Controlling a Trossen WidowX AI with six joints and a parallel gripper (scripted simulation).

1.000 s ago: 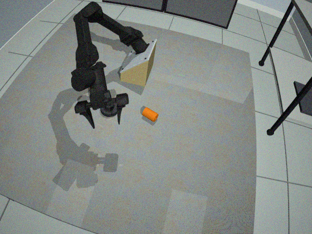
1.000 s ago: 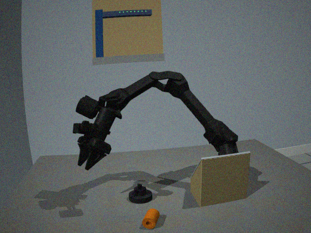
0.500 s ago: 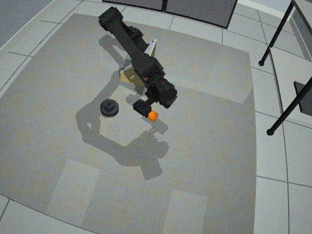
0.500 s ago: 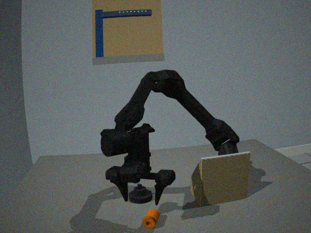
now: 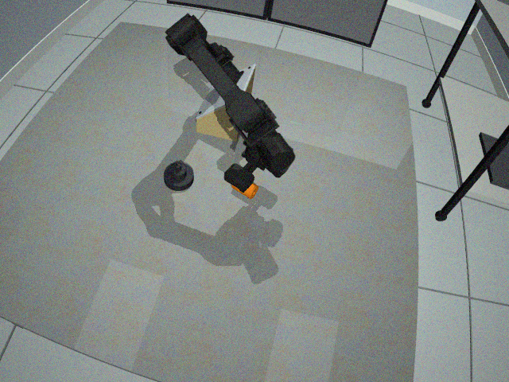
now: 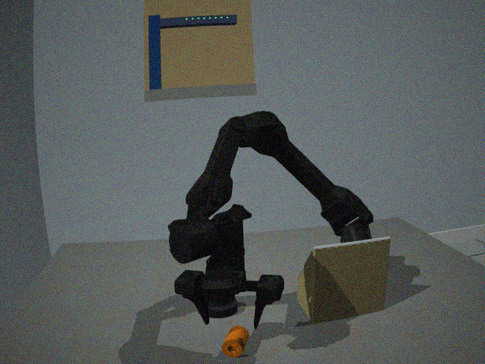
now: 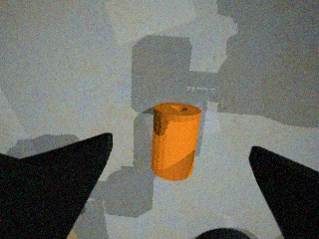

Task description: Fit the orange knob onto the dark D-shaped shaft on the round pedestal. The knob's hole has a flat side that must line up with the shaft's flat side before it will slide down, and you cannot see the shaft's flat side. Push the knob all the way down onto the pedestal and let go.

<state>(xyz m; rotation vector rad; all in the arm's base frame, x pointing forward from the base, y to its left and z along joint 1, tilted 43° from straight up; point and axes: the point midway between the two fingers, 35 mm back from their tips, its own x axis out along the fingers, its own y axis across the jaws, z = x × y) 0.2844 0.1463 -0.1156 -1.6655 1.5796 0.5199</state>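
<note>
Right now the orange knob is 10 mm behind my gripper tip, 20 mm to the right of it and 50 mm below it. Round my gripper tip: dark round pedestal 40 mm ahead, 200 mm to the right, 40 mm below.
</note>
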